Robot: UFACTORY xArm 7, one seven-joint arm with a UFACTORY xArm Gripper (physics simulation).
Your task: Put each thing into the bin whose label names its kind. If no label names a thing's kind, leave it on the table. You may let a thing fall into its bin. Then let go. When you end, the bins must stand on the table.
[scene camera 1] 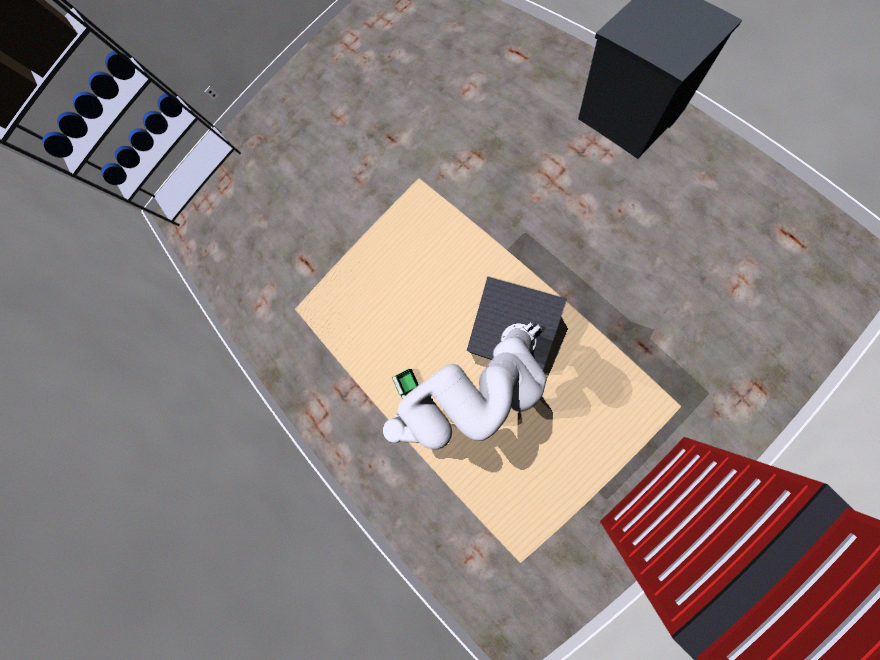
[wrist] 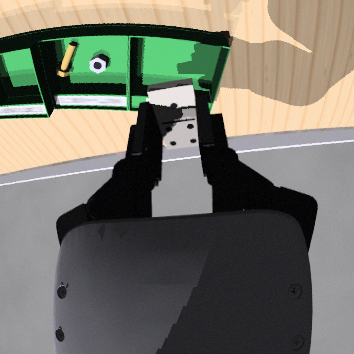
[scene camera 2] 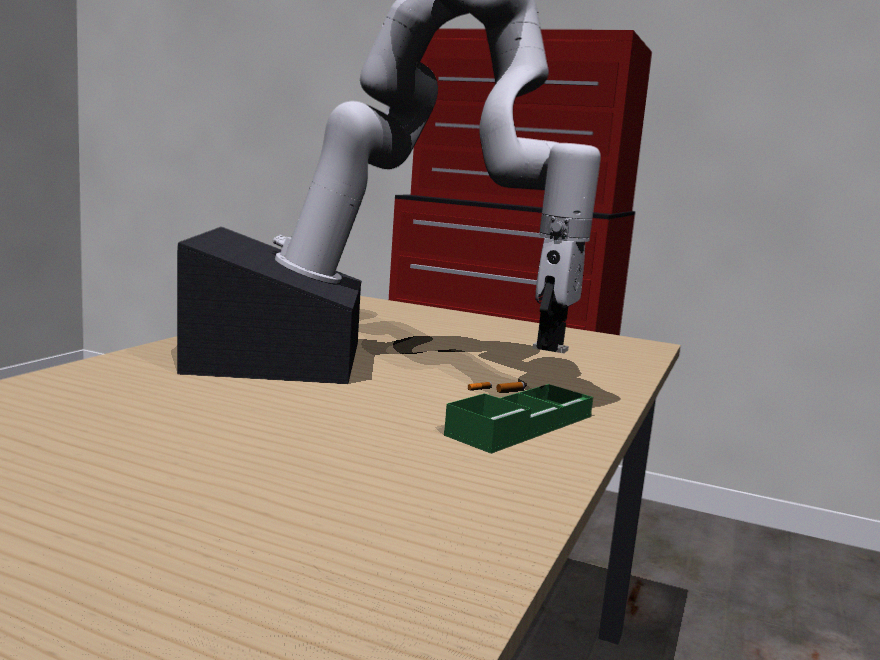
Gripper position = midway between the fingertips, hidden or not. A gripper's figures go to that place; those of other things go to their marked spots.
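Labels:
Lens distances: the gripper (wrist: 177, 113), 14 cm from the lens; a green three-part bin tray (wrist: 138, 54), 23 cm from the lens.

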